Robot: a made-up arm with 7 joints.
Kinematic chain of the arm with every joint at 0, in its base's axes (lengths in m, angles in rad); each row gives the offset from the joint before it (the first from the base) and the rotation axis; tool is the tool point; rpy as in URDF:
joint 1: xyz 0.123 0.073 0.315 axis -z
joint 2: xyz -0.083 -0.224 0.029 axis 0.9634 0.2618 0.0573
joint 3: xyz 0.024 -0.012 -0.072 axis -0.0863 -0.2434 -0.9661
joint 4: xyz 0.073 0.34 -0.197 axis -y
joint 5: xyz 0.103 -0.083 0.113 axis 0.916 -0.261 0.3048
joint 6: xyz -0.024 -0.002 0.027 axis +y
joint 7: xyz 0.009 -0.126 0 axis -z
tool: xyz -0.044 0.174 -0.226 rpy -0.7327 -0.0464 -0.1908
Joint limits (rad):
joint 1: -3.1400..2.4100
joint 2: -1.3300..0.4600
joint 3: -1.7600..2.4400
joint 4: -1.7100..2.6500
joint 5: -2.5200..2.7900
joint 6: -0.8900..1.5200
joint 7: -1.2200..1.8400
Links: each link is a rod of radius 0.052 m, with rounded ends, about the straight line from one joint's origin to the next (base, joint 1, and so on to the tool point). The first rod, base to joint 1, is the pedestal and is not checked.
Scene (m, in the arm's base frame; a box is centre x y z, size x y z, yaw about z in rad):
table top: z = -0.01
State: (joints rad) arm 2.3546 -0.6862 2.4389 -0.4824 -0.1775 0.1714 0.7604
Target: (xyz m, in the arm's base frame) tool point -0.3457 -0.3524 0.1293
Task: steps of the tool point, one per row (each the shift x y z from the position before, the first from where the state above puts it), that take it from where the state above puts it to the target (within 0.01 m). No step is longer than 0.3 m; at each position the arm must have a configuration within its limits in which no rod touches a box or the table.
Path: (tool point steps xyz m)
1: -0.1512 -0.2192 -0.0642
2: -0.0470 -0.2597 -0.0743
3: 0.0665 -0.2504 -0.0790
4: 0.1642 -0.1915 -0.0772

